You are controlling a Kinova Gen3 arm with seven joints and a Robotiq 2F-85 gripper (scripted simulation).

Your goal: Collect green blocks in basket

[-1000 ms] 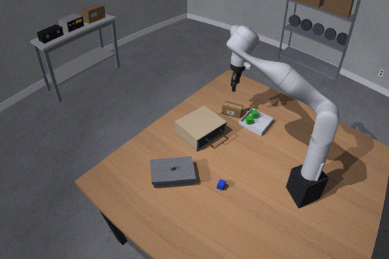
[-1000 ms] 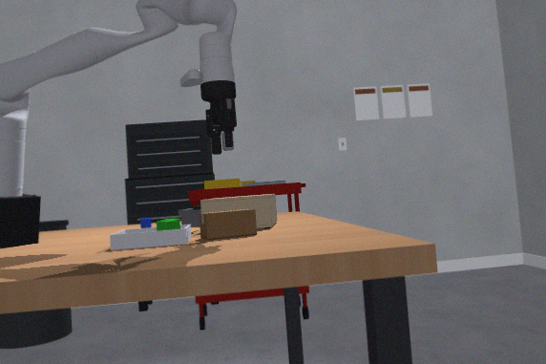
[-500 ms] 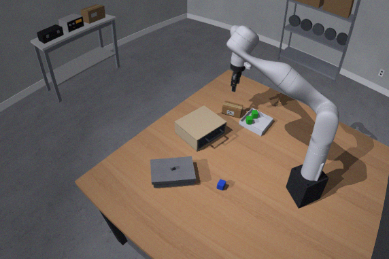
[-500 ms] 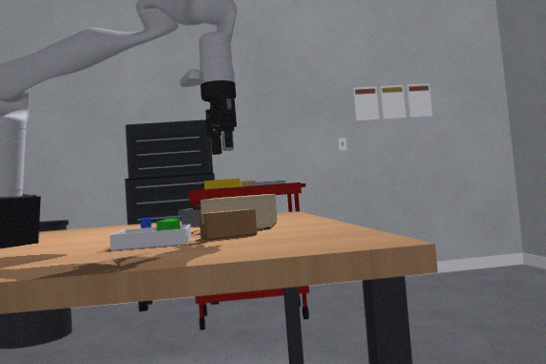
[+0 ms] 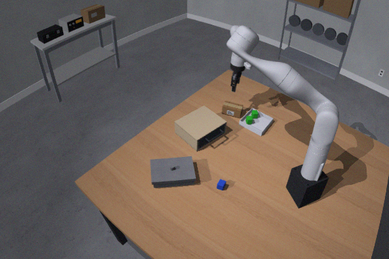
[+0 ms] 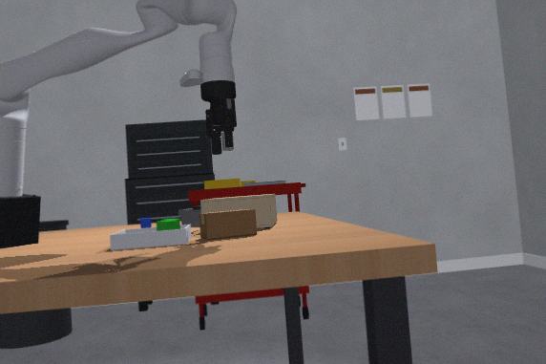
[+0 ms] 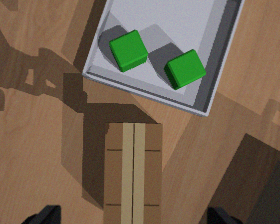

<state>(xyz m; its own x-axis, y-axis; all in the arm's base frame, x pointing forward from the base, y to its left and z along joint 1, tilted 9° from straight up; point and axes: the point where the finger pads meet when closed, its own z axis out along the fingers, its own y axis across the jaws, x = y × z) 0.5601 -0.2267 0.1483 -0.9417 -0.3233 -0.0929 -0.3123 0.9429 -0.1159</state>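
Now: the cardboard box 15 cm below my hand. From my hand the other things lie so: drawer (25 cm to the left, 15 cm below, 1 cm ahead); white basket (18 cm below, 15 cm behind, 2 cm to the right); light wooden cabinet (25 cm to the left, 15 cm below, 3 cm ahead).
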